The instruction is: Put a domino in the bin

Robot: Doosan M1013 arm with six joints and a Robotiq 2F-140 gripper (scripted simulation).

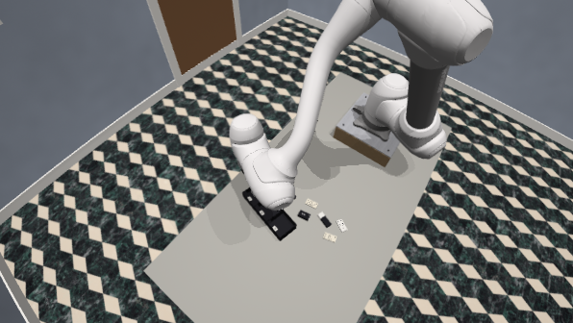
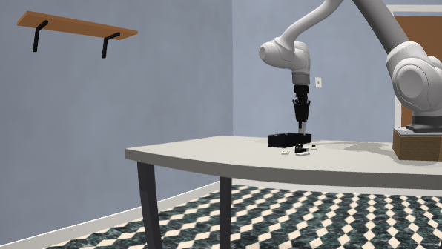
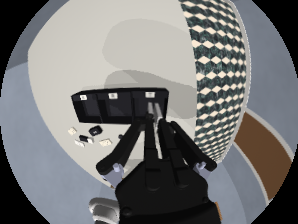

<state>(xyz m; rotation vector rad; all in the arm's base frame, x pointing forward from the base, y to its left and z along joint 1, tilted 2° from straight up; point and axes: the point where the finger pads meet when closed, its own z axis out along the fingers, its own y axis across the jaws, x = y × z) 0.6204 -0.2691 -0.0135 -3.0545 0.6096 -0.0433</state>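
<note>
Right now my hand is 30 mm short of the black bin, 90 mm to the right of it and 40 mm above it. The rest, counted from my hand: black round piece (90 mm behind, 140 mm to the left, 60 mm below).
</note>
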